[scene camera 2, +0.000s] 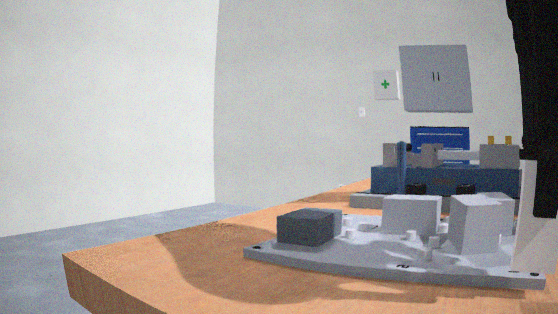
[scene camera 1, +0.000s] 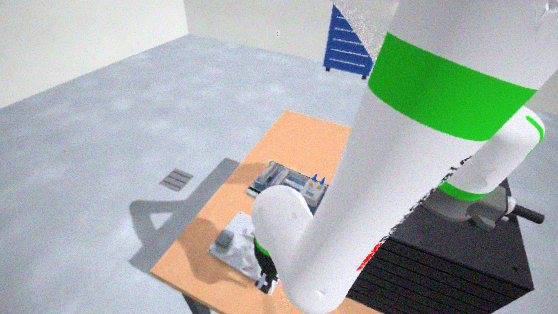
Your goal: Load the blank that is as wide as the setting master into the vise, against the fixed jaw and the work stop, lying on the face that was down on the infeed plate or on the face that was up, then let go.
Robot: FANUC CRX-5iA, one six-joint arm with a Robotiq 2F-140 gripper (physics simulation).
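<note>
The grey infeed plate lies near the table's front edge. On it stand a dark grey block at the left and light grey blanks, with a third blank partly hidden behind. The blue vise stands farther back, with grey jaws and a blue upright stop; nothing shows between its jaws. My gripper is shut and empty, fingers down at the plate's right end, beside the blanks. The arm hides most blanks in scene camera 1.
The wooden table ends close in front of and left of the plate. A black pedestal carries the arm at the right. A blue cart stands by the far wall. A floor grate lies left of the table.
</note>
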